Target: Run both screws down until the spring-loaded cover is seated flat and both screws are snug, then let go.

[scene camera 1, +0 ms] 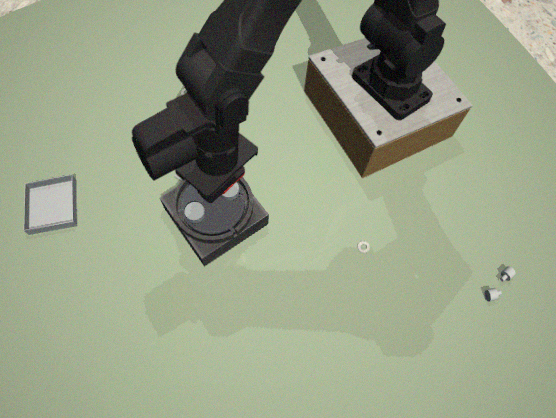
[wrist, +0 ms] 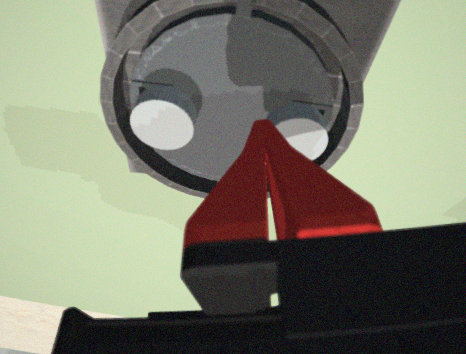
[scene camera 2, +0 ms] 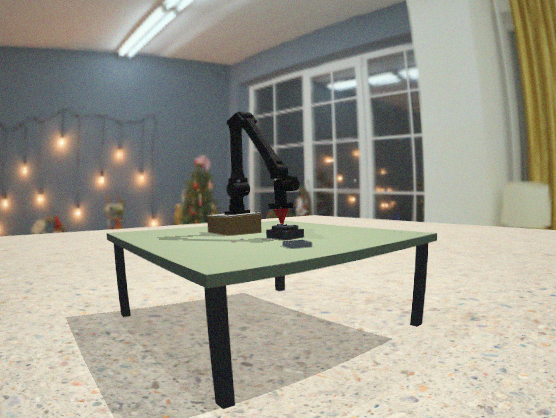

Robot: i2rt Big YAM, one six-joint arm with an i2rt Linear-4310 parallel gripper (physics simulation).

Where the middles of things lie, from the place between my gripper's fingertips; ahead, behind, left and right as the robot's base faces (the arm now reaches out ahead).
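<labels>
My gripper sits 2 cm above the round grey cover (wrist: 237,69) at the moment, and it's 2 cm short of it as well.
</labels>
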